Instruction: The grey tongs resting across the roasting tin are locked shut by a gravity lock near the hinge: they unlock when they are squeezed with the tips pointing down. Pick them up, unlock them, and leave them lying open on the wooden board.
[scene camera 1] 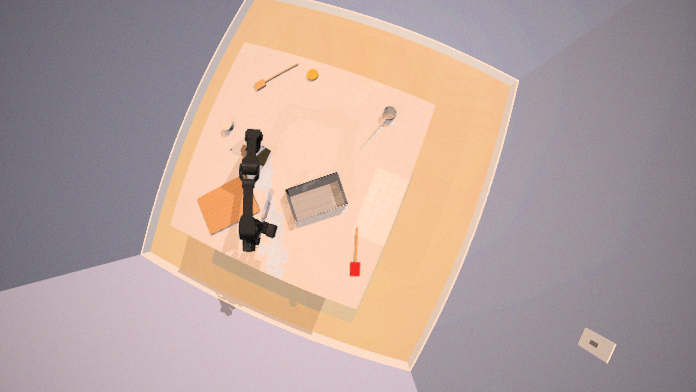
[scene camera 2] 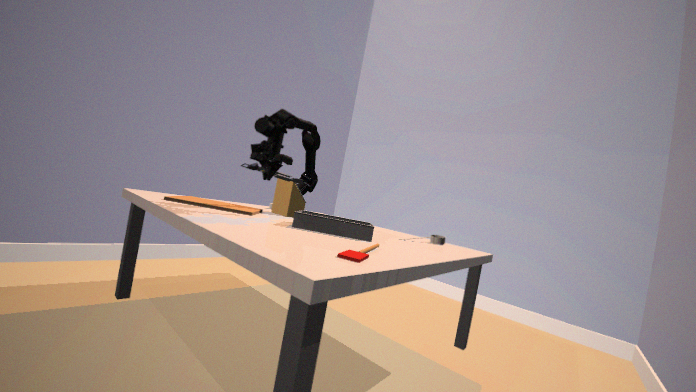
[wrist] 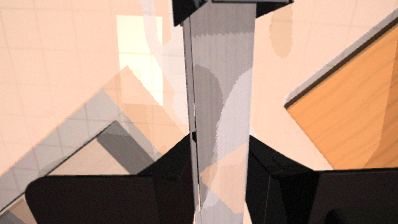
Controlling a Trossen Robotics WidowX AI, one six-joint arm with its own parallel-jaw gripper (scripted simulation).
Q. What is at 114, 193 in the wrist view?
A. The gripper.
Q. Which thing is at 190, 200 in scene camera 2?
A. A wooden board.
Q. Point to a wooden board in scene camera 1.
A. At 223, 207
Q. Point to a grey roasting tin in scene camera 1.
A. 324, 193
